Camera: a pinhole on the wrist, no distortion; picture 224 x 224 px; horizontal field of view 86.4 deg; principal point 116.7 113.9 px. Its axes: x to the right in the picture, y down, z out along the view. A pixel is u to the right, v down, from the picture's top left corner.
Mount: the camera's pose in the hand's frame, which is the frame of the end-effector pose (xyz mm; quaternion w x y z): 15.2 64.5 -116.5 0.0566 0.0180 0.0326 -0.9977
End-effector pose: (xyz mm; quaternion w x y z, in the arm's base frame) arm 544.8 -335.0 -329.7 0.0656 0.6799 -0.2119 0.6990
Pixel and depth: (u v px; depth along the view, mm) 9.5 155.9 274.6
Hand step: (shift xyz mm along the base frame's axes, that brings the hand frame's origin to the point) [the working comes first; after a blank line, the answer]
In the camera's frame: -246.8 96.7 274.6

139.4 -93.6 259.0
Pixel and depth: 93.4 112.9 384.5
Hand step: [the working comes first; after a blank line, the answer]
In the camera's frame: -75.1 -3.2 384.5

225.0 -164.6 61.1
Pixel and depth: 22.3 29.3 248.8
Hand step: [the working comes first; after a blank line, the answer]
In the camera's frame: -196.9 -176.5 248.8

33.7 -314.6 125.8
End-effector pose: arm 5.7 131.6 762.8 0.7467 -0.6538 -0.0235 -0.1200
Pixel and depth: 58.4 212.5 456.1
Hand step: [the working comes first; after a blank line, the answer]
In the camera's frame: -222.9 377.1 456.1

230.2 241.6 403.2
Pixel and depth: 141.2 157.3 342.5
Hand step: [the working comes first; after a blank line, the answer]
In the camera's frame: 70.4 124.6 342.5

-42.7 207.8 108.3
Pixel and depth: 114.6 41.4 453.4
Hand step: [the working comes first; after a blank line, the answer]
In the camera's frame: -8.0 -275.6 453.4

85.5 386.2 -252.8
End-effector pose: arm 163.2 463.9 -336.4 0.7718 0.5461 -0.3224 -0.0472
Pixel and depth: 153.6 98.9 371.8
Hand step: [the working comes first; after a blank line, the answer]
In the camera's frame: 115.0 -46.8 371.8

-250.8 -126.7 61.4
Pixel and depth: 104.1 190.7 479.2
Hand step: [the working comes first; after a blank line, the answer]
In the camera's frame: -50.6 308.6 479.2

-46.9 -422.6 -128.7
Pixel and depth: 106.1 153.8 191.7
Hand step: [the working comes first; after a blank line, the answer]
In the camera's frame: -17.0 64.1 191.7

-10.2 -76.1 20.0
